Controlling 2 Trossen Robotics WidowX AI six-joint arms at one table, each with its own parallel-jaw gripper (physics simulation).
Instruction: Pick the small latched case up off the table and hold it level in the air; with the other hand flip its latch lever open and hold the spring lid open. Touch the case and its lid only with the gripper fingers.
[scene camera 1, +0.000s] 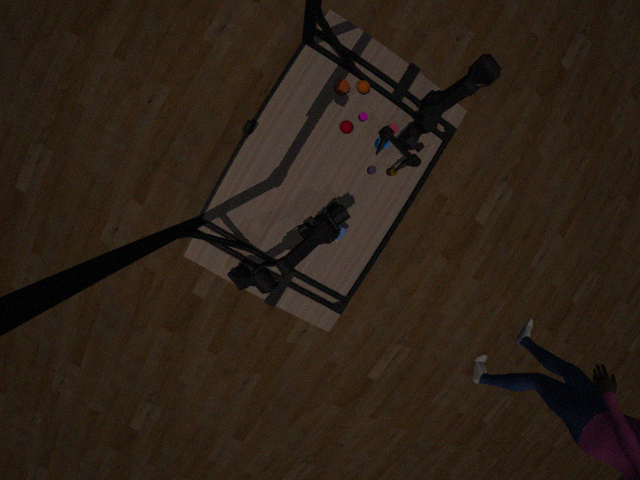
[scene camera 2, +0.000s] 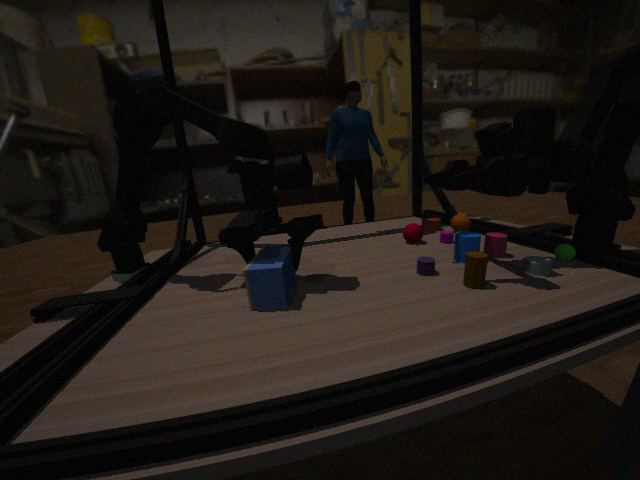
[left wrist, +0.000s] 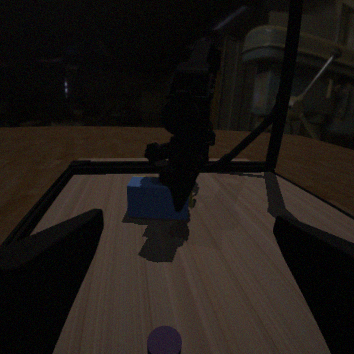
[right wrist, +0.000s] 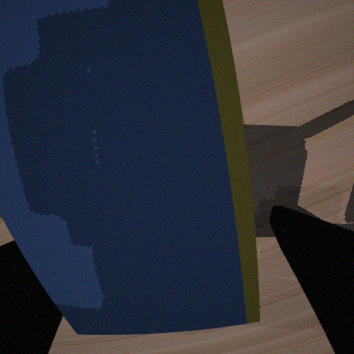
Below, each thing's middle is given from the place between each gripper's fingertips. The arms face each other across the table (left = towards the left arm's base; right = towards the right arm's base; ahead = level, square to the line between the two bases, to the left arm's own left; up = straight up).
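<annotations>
The blue case (scene camera 2: 269, 277) is 300 mm to the right of my left hand, 60 mm ahead of it and 140 mm below it. As for the brown cylinder (scene camera 2: 475, 262), my left hand is 50 mm to the right of it, 70 mm short of it and 150 mm above it.
My right hand, then, is 20 mm below the blue case, 10 mm to the right of it and 50 mm short of it, and the brown cylinder is 60 mm ahead of that right hand, 360 mm to the left of it and 10 mm above it.
</annotations>
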